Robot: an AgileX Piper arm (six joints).
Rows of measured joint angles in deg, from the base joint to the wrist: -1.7, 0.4, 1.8, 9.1, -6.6, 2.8; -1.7, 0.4, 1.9, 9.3, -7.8, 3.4; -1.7, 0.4, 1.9, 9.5, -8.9, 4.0; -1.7, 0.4, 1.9, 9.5, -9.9, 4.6; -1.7, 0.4, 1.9, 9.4, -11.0, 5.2; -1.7, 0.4, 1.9, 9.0, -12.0, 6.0; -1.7, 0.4, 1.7, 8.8, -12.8, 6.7; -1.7, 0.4, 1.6, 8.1, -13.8, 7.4; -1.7, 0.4, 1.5, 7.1, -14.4, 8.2; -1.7, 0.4, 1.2, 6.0, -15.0, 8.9; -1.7, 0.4, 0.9, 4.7, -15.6, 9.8; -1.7, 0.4, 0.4, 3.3, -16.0, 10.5; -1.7, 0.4, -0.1, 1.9, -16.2, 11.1; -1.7, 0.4, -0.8, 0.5, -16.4, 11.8; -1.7, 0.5, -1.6, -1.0, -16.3, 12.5; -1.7, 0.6, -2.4, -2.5, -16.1, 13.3; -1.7, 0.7, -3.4, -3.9, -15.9, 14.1; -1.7, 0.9, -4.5, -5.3, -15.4, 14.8
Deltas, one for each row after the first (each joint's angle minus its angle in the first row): 0.0, 0.0, 0.1, 0.2, -1.2, 0.6; 0.0, 0.0, 0.1, 0.4, -2.3, 1.2; 0.0, 0.0, 0.1, 0.4, -3.3, 1.8; 0.0, 0.0, 0.1, 0.3, -4.4, 2.4; 0.0, 0.0, 0.1, -0.1, -5.4, 3.2; 0.0, 0.0, -0.1, -0.3, -6.2, 3.9; 0.0, 0.0, -0.2, -1.0, -7.2, 4.6; 0.0, 0.0, -0.3, -2.0, -7.8, 5.4; 0.0, 0.0, -0.6, -3.1, -8.4, 6.1; 0.0, 0.0, -0.9, -4.4, -9.0, 7.0; 0.0, 0.0, -1.4, -5.8, -9.4, 7.7; 0.0, 0.0, -1.9, -7.2, -9.6, 8.3; 0.0, 0.0, -2.6, -8.6, -9.8, 9.0; 0.0, 0.1, -3.4, -10.1, -9.7, 9.7; 0.0, 0.2, -4.2, -11.6, -9.5, 10.5; 0.0, 0.3, -5.2, -13.0, -9.3, 11.3; 0.0, 0.5, -6.3, -14.4, -8.8, 12.0
